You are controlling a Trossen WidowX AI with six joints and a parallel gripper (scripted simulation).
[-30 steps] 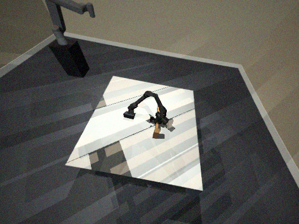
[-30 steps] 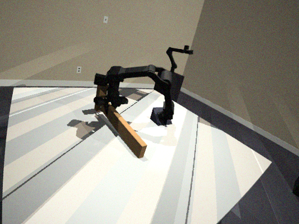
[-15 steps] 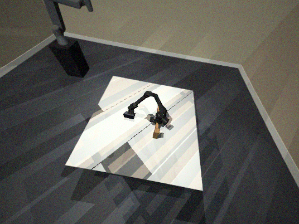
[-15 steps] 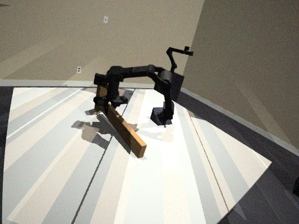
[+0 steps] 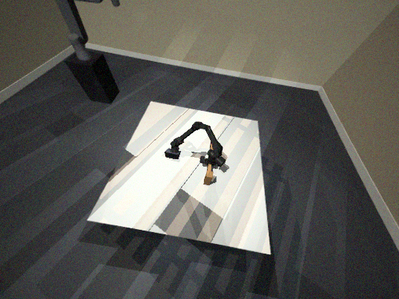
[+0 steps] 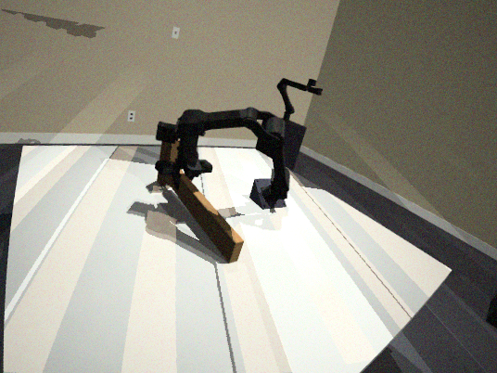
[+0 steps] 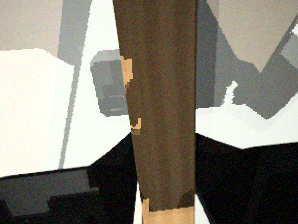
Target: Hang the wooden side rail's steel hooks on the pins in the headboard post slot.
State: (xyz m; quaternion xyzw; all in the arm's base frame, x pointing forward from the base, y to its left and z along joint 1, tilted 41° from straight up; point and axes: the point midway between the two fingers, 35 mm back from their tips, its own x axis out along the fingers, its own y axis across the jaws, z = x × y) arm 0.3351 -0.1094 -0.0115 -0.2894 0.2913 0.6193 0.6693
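My gripper tip is now 14 cm to the left of the headboard post and 4 cm below it.
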